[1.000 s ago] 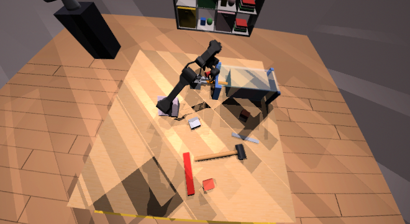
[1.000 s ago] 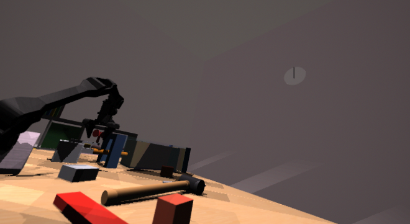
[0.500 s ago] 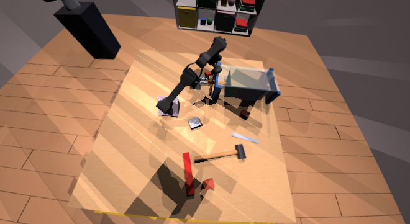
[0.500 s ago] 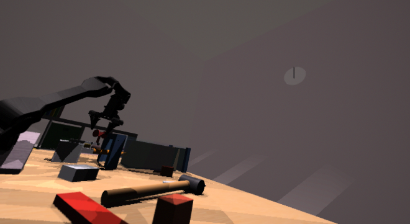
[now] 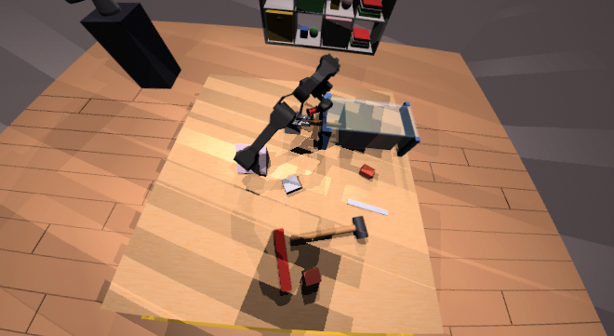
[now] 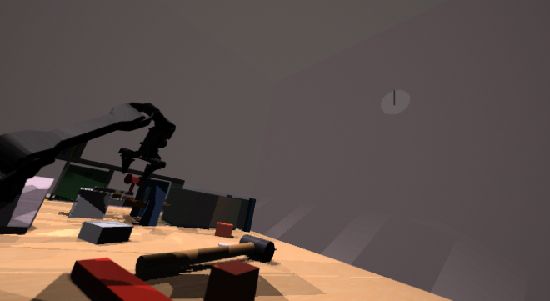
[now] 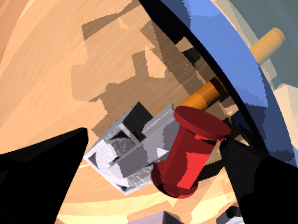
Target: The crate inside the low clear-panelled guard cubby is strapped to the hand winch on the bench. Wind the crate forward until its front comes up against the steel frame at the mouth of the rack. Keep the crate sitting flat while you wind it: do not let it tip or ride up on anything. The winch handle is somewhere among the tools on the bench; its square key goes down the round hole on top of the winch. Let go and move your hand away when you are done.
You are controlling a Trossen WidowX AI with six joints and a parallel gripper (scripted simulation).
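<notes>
My gripper tip is 3 cm to the left of the red grip and 2 cm above it. Also, from my gripper tip: blue steel frame: 6 cm ahead, 3 cm to the right, 5 cm below; winch: 11 cm behind, 3 cm to the right, 13 cm below; winch handle: 3 cm behind, 3 cm to the right, 5 cm below.
</notes>
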